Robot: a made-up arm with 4 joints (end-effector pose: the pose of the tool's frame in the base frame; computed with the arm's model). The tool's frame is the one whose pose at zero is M. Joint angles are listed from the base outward.
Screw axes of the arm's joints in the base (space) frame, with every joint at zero. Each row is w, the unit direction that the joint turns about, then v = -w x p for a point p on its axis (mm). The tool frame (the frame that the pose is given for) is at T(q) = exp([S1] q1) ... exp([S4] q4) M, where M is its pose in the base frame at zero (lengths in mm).
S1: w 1 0 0 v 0.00 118.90 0.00
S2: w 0 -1 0 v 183.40 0.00 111.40
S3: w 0 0 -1 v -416.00 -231.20 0.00
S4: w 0 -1 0 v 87.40 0.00 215.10
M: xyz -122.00 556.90 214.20 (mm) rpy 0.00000 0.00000 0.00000 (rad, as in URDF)
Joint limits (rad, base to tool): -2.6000..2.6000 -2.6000..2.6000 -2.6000..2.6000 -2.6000..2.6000
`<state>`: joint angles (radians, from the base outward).
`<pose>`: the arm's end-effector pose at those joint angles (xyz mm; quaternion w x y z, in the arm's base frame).
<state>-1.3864 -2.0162 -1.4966 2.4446</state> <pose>-115.3 413.1 -99.2 0.8944 -0.0440 -0.3863 -0.2212</pose>
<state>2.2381 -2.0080 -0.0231 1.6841</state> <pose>-24.5 -572.7 373.1 0.4208 0.8927 0.0732 0.1437</pose>
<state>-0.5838 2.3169 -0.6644 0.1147</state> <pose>-51.2 454.7 -254.0 0.2310 -0.3731 -0.8064 0.3964</pose>
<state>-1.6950 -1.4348 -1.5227 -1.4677</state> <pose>-319.7 218.2 -487.2 0.0486 -0.0722 0.9928 -0.0822</pose>
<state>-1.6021 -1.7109 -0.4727 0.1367</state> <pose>-55.1 142.1 -468.7 0.6118 -0.3628 0.5806 -0.3963</pose>
